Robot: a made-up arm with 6 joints. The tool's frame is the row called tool.
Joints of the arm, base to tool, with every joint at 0 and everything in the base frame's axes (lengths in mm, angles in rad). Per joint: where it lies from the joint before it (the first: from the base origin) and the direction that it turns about. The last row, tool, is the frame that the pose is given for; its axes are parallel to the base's.
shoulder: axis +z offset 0 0 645
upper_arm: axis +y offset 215 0 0
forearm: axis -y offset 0 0 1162
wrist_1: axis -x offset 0 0 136
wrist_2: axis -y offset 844 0 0
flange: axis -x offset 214 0 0
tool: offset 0 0 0
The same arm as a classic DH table. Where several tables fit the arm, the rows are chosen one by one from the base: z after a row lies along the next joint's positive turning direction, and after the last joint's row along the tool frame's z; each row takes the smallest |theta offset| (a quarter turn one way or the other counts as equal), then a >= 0, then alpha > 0; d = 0 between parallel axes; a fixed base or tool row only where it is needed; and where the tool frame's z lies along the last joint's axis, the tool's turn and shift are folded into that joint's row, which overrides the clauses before.
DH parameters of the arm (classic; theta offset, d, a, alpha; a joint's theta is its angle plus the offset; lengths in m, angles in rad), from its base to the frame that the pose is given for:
shoulder: 0 0.645 0.215 -1.5708
upper_arm: -1.5708 0 1.162 3.1416
forearm: 0 0 0.136 -1.5708
wrist_1: 0 -0.844 0 1.5708
wrist_2: 0 0 0 -1.5708
flange: 1.5708 -0.214 0 1.5708
tool (fixed): -1.5708 0 0 0

